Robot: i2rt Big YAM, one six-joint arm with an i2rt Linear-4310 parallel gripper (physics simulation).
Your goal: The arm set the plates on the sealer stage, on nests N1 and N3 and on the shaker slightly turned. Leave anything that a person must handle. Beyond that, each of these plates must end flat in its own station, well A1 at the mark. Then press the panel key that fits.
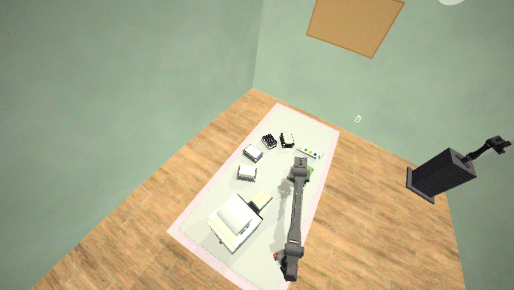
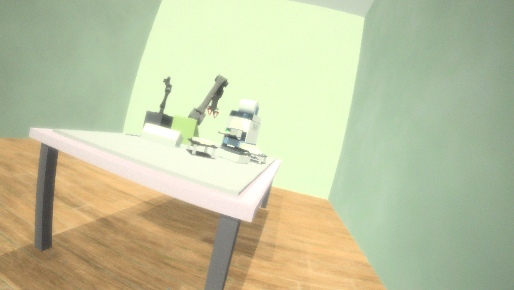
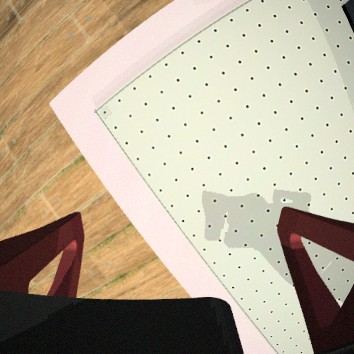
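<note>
My gripper (image 1: 281,260) (image 2: 213,113) (image 3: 183,222) is open and empty, with red fingers, high above a table corner beside the sealer. The white sealer (image 1: 231,216) (image 2: 251,122) stands near that end. A pale plate (image 1: 261,199) lies on its stage. Two pale-topped plates (image 1: 247,172) (image 1: 253,152) sit on separate stands along the table's long side. Beyond them are a dark block (image 1: 269,141) with a pattern on top and a pale-topped plate (image 1: 287,138) on a black base. Which is the shaker, well A1 and the marks are too small to tell. The key panel (image 1: 310,152) has coloured keys.
The arm's green base (image 1: 311,170) (image 2: 185,129) stands at the table's other long side. A second arm on a dark pedestal (image 1: 440,175) stands off the table. The table's pink rim (image 1: 175,231) (image 2: 150,178) (image 3: 117,165) surrounds a perforated top (image 3: 200,150).
</note>
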